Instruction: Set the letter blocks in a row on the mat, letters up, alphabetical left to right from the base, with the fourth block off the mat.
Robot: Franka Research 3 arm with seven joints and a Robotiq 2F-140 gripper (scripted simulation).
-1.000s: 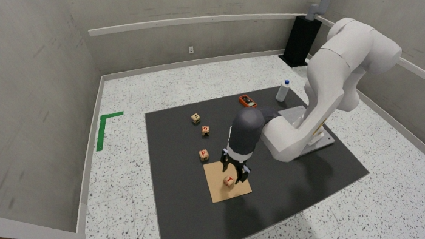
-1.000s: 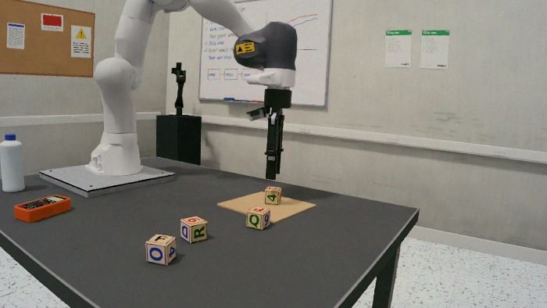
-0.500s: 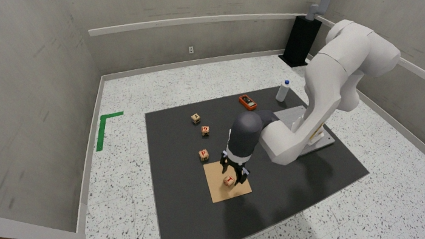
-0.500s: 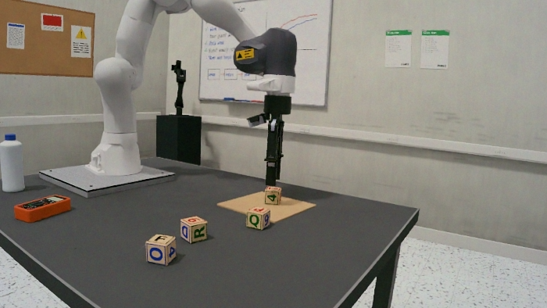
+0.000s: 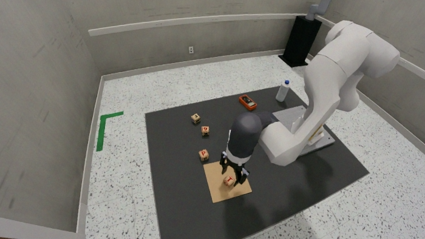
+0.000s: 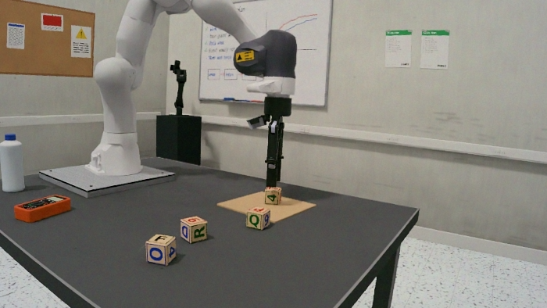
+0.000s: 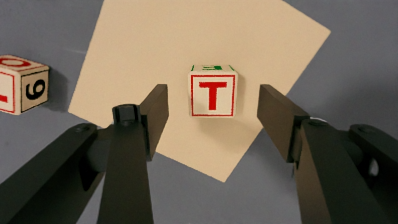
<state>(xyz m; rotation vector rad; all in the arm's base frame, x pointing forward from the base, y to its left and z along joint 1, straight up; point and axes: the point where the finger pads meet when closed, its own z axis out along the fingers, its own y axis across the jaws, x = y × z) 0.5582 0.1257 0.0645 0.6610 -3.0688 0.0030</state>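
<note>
Right now the T block is 6 cm below my hand. The rest, counted from my hand: tan mat 9 cm below, 2 cm to the right; then white bottle 63 cm behind, 47 cm to the right, 1 cm below; then orange meter 49 cm to the right, 35 cm behind, 7 cm below.
</note>
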